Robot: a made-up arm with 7 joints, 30 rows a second.
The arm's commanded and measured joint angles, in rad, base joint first. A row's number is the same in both.
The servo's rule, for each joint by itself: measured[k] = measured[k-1] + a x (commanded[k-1-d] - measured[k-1]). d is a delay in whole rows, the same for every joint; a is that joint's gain. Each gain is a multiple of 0.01, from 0.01 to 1. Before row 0 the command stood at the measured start. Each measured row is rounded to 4 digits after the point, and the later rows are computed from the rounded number. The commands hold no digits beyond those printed.
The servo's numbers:
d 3
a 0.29 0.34 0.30 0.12 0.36 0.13 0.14
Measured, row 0: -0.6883 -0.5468 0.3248 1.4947 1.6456 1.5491 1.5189
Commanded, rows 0 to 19: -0.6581 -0.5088 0.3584 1.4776 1.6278 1.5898 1.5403; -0.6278 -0.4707 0.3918 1.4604 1.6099 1.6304 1.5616; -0.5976 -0.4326 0.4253 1.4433 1.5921 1.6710 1.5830; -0.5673 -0.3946 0.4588 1.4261 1.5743 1.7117 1.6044; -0.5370 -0.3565 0.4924 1.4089 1.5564 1.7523 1.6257; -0.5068 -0.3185 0.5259 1.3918 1.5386 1.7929 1.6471; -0.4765 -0.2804 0.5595 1.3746 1.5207 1.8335 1.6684; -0.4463 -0.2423 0.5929 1.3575 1.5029 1.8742 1.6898; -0.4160 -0.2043 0.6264 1.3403 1.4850 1.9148 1.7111; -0.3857 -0.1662 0.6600 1.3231 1.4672 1.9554 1.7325; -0.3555 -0.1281 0.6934 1.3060 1.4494 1.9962 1.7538; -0.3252 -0.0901 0.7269 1.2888 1.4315 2.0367 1.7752; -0.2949 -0.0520 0.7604 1.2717 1.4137 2.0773 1.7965; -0.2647 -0.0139 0.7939 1.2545 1.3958 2.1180 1.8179; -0.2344 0.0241 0.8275 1.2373 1.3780 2.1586 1.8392; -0.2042 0.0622 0.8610 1.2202 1.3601 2.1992 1.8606; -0.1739 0.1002 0.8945 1.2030 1.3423 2.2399 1.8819; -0.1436 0.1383 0.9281 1.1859 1.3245 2.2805 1.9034; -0.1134 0.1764 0.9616 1.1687 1.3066 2.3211 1.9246; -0.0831 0.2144 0.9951 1.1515 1.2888 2.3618 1.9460
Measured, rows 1 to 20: -0.6883 -0.5468 0.3248 1.4947 1.6456 1.5491 1.5189; -0.6883 -0.5468 0.3248 1.4947 1.6456 1.5491 1.5189; -0.6883 -0.5468 0.3248 1.4947 1.6456 1.5491 1.5189; -0.6795 -0.5339 0.3349 1.4926 1.6392 1.5544 1.5219; -0.6645 -0.5124 0.3520 1.4887 1.6287 1.5643 1.5275; -0.6451 -0.4853 0.3740 1.4833 1.6155 1.5782 1.5353; -0.6225 -0.4545 0.3994 1.4764 1.6007 1.5956 1.5450; -0.5977 -0.4212 0.4273 1.4683 1.5848 1.6160 1.5563; -0.5713 -0.3863 0.4569 1.4591 1.5682 1.6390 1.5690; -0.5438 -0.3503 0.4877 1.4490 1.5511 1.6643 1.5829; -0.5155 -0.3136 0.5193 1.4380 1.5337 1.6916 1.5979; -0.4866 -0.2764 0.5514 1.4263 1.5162 1.7206 1.6137; -0.4573 -0.2389 0.5840 1.4139 1.4986 1.7511 1.6303; -0.4278 -0.2012 0.6168 1.4010 1.4809 1.7830 1.6476; -0.3980 -0.1634 0.6498 1.3875 1.4631 1.8160 1.6655; -0.3681 -0.1255 0.6830 1.3736 1.4453 1.8500 1.6838; -0.3381 -0.0876 0.7163 1.3593 1.4275 1.8848 1.7026; -0.3080 -0.0496 0.7497 1.3447 1.4097 1.9204 1.7217; -0.2779 -0.0116 0.7831 1.3298 1.3918 1.9566 1.7411; -0.2477 0.0264 0.8165 1.3146 1.3740 1.9934 1.7608
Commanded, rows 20 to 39: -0.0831 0.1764 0.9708 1.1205 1.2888 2.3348 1.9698; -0.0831 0.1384 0.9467 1.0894 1.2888 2.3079 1.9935; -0.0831 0.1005 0.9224 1.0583 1.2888 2.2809 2.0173; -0.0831 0.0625 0.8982 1.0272 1.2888 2.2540 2.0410; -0.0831 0.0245 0.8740 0.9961 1.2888 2.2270 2.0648; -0.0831 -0.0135 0.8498 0.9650 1.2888 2.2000 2.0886; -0.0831 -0.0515 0.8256 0.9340 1.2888 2.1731 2.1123; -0.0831 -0.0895 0.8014 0.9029 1.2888 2.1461 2.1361; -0.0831 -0.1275 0.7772 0.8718 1.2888 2.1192 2.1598; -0.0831 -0.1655 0.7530 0.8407 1.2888 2.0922 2.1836; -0.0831 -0.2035 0.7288 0.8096 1.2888 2.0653 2.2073; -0.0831 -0.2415 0.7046 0.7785 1.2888 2.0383 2.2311; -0.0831 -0.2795 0.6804 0.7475 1.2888 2.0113 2.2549; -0.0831 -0.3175 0.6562 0.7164 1.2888 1.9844 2.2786; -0.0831 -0.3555 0.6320 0.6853 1.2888 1.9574 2.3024; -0.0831 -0.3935 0.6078 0.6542 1.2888 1.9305 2.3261; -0.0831 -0.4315 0.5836 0.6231 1.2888 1.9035 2.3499; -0.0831 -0.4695 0.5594 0.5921 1.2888 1.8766 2.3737; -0.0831 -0.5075 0.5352 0.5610 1.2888 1.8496 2.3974; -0.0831 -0.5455 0.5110 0.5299 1.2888 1.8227 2.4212
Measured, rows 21 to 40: -0.2175 0.0644 0.8500 1.2992 1.3562 2.0307 1.7808; -0.1873 0.1025 0.8835 1.2835 1.3383 2.0685 1.8009; -0.1571 0.1405 0.9170 1.2677 1.3205 2.1066 1.8212; -0.1356 0.1527 0.9331 1.2500 1.3091 2.1363 1.8420; -0.1204 0.1478 0.9372 1.2307 1.3018 2.1586 1.8632; -0.1096 0.1317 0.9328 1.2100 1.2971 2.1745 1.8848; -0.1019 0.1082 0.9224 1.1881 1.2941 2.1848 1.9067; -0.0964 0.0797 0.9079 1.1651 1.2922 2.1903 1.9288; -0.0925 0.0480 0.8905 1.1411 1.2910 2.1916 1.9512; -0.0898 0.0142 0.8710 1.1162 1.2902 2.1892 1.9738; -0.0879 -0.0211 0.8501 1.0906 1.2897 2.1836 1.9965; -0.0865 -0.0573 0.8282 1.0643 1.2894 2.1752 2.0194; -0.0855 -0.0941 0.8056 1.0375 1.2892 2.1644 2.0424; -0.0848 -0.1313 0.7826 1.0102 1.2891 2.1515 2.0655; -0.0843 -0.1688 0.7592 0.9824 1.2890 2.1368 2.0887; -0.0840 -0.2064 0.7356 0.9542 1.2889 2.1205 2.1120; -0.0837 -0.2442 0.7118 0.9257 1.2889 2.1028 2.1353; -0.0835 -0.2820 0.6879 0.8969 1.2889 2.0839 2.1587; -0.0834 -0.3199 0.6639 0.8678 1.2889 2.0640 2.1821; -0.0833 -0.3578 0.6398 0.8384 1.2889 2.0431 2.2056
